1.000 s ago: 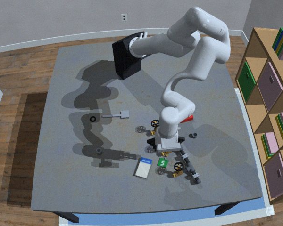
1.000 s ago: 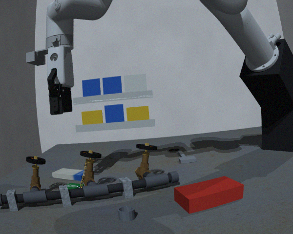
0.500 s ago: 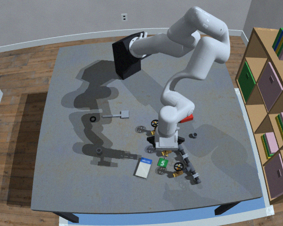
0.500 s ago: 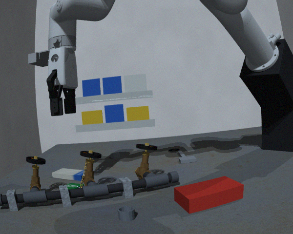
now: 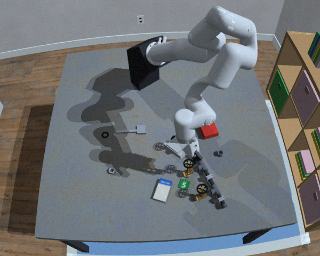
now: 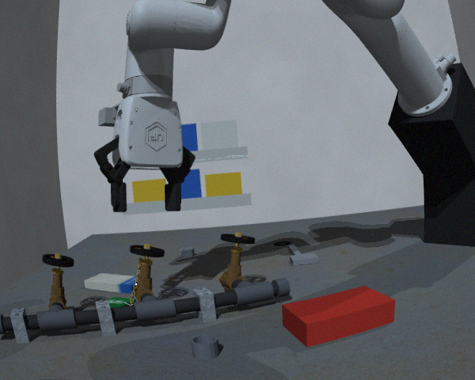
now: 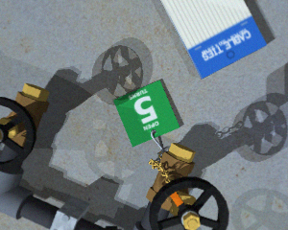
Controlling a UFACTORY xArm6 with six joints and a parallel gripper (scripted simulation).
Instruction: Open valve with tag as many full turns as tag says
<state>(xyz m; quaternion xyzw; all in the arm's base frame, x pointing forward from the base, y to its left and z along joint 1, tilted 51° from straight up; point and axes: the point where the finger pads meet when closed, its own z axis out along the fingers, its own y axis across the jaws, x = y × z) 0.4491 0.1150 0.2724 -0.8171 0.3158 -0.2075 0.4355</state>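
My gripper is now 70 mm short of the green tag, 10 mm to the right of it and 150 mm above it. The rest, counted from my hand: notepad: 130 mm ahead, 80 mm to the right, 150 mm below; then grey flat tool: 160 mm behind, 310 mm to the right, 150 mm below; then red block: 270 mm behind, 60 mm to the left, 140 mm below.
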